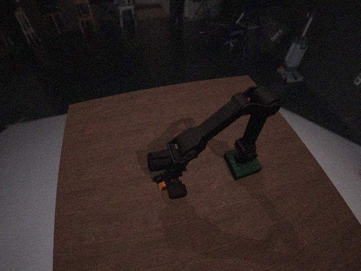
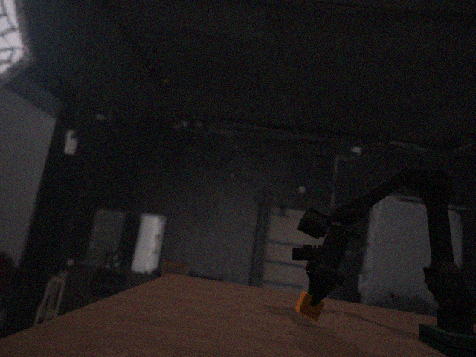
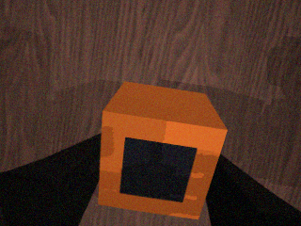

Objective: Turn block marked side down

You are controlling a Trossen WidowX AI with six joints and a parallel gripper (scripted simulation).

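The block lies 1 cm above my gripper tip.
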